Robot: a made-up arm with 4 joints.
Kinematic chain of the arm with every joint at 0, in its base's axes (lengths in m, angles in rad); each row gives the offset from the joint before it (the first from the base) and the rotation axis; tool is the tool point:
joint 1: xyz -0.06 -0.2 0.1 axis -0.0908 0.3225 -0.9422
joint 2: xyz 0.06 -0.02 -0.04 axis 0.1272 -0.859 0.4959
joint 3: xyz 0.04 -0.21 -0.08 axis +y
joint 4: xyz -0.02 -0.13 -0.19 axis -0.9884 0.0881 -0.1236
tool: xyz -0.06 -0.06 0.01
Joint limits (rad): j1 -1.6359..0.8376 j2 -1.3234..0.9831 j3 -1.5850..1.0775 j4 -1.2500..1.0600
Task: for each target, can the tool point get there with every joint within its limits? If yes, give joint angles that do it. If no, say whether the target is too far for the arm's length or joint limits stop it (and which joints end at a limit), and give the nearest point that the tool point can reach.
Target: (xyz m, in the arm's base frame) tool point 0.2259 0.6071 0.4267
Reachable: no: too far | nearest point 0.1350 0.3115 0.2972 | short by 0.335 m
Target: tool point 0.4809 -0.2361 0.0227
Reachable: yes | joints -0.5374 0.7911 -0.8176 0.2554
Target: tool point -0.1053 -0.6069 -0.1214
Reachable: yes | joints 0.1318 0.1843 0.5476 0.5131
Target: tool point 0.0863 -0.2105 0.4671
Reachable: no: joint limits stop it (at a limit: joint 1, joint 2, joint 3, joint 4) | nearest point 0.1260 -0.4396 0.2365 | short by 0.327 m
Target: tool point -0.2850 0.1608 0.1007
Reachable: no: joint limits stop it (at a limit: joint 1, joint 2, joint 4) | nearest point -0.4454 -0.0772 0.2735 | short by 0.335 m
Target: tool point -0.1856 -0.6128 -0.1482
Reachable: yes | joints 0.1100 -0.0479 0.4441 -0.2434
